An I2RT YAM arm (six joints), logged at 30 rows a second.
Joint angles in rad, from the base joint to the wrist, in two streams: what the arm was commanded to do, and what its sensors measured. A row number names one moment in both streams.
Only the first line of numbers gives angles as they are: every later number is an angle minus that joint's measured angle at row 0.
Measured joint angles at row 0:
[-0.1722 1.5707 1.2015 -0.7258 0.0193 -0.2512]
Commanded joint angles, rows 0 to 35:
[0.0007 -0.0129 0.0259 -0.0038 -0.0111 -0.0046]
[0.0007 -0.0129 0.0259 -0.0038 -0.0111 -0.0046]
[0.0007 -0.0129 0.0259 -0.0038 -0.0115 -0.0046]
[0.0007 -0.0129 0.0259 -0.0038 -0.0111 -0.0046]
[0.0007 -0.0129 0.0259 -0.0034 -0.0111 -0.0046]
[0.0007 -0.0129 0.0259 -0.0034 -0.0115 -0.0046]
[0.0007 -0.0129 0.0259 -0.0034 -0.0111 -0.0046]
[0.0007 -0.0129 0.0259 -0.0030 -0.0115 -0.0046]
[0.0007 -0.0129 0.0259 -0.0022 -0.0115 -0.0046]
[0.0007 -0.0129 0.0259 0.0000 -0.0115 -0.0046]
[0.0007 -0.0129 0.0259 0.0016 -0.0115 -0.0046]
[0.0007 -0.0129 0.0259 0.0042 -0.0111 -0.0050]
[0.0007 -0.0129 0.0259 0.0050 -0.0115 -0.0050]
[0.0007 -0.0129 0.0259 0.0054 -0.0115 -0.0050]
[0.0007 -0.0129 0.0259 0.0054 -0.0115 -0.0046]
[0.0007 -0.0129 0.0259 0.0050 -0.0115 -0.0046]
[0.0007 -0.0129 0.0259 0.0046 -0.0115 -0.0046]
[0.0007 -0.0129 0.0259 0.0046 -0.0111 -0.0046]
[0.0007 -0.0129 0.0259 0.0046 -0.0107 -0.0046]
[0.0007 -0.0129 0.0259 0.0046 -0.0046 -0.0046]
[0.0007 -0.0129 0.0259 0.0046 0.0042 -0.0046]
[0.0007 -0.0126 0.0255 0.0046 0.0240 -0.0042]
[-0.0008 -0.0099 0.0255 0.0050 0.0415 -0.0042]
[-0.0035 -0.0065 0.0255 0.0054 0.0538 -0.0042]
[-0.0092 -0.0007 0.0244 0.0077 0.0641 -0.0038]
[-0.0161 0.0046 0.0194 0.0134 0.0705 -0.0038]
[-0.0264 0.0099 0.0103 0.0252 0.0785 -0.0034]
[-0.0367 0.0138 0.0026 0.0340 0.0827 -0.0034]
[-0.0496 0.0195 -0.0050 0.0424 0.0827 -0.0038]
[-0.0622 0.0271 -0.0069 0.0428 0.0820 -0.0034]
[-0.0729 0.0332 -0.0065 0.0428 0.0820 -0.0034]
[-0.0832 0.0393 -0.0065 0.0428 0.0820 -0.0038]
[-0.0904 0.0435 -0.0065 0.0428 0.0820 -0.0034]
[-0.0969 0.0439 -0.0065 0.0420 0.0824 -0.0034]
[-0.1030 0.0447 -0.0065 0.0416 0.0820 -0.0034]
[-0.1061 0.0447 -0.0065 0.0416 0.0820 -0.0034]
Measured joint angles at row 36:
[-0.0977 0.0355 -0.0004 0.0428 0.0770 -0.0031]
